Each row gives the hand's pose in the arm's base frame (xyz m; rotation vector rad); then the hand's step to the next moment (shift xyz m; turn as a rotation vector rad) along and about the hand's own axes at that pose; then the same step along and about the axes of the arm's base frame.
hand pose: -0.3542 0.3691 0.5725 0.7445 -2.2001 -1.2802
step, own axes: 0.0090 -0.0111 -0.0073 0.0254 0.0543 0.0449
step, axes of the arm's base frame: 0.0004 -0.0151 -0.0054 -0.0591 0.0334 0.0316
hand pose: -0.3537 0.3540 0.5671 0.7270 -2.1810 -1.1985
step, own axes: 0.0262 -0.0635 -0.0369 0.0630 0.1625 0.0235
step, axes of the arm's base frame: 0.0190 -0.0681 -0.0330 -0.0924 0.0452 0.1427
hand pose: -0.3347 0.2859 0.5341 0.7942 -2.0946 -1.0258
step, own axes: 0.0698 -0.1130 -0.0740 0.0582 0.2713 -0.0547
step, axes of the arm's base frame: 0.0412 -0.1412 -0.0386 -0.0538 0.0705 0.2685
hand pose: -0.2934 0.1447 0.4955 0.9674 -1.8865 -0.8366
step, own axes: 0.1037 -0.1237 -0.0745 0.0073 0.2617 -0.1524
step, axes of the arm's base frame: 0.0666 -0.1618 -0.0315 0.0536 0.0921 0.2836
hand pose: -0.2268 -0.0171 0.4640 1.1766 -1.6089 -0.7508
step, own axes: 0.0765 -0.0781 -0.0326 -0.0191 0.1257 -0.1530
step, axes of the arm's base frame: 0.0523 -0.0965 -0.0311 0.1021 0.0703 0.1556
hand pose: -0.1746 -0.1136 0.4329 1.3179 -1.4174 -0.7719
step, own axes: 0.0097 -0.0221 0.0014 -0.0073 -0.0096 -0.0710
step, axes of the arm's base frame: 0.0067 -0.0140 -0.0185 0.0692 0.0176 0.0096
